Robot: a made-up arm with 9 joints.
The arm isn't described. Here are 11 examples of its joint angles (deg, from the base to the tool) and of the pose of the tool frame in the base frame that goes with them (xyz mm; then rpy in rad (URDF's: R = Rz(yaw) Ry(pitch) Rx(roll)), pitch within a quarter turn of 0, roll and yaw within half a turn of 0).
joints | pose
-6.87 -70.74 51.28 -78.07 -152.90 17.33 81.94 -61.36 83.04 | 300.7 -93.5 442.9 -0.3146 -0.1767 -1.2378
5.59 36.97 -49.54 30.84 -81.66 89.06 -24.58 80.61 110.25 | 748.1 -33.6 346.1 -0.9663 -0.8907 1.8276
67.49 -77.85 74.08 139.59 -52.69 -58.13 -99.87 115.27 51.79 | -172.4 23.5 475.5 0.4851 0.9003 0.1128
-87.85 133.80 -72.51 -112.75 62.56 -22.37 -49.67 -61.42 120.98 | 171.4 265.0 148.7 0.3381 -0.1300 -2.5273
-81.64 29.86 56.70 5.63 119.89 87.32 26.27 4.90 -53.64 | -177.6 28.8 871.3 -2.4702 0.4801 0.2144
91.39 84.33 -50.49 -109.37 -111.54 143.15 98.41 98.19 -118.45 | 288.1 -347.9 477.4 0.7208 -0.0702 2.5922
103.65 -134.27 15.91 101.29 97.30 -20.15 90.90 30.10 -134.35 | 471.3 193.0 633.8 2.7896 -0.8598 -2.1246
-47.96 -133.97 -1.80 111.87 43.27 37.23 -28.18 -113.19 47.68 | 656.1 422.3 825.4 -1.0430 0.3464 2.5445
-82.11 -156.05 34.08 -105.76 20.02 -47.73 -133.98 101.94 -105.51 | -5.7 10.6 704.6 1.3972 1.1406 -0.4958
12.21 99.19 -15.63 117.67 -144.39 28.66 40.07 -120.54 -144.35 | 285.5 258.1 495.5 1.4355 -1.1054 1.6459
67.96 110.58 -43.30 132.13 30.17 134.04 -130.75 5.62 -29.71 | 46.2 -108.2 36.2 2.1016 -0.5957 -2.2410
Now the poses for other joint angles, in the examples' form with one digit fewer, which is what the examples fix.
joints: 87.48 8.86 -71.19 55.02 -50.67 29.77 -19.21 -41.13 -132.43
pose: 294 -36 834 1.774 -0.620 2.501
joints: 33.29 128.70 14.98 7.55 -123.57 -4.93 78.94 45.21 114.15
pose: 200 242 611 2.383 -0.041 -1.543
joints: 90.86 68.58 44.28 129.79 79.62 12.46 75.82 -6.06 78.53
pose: 231 49 448 -0.184 -0.286 1.091
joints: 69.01 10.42 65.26 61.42 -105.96 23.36 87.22 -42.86 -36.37
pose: 56 94 205 0.590 0.407 -0.433
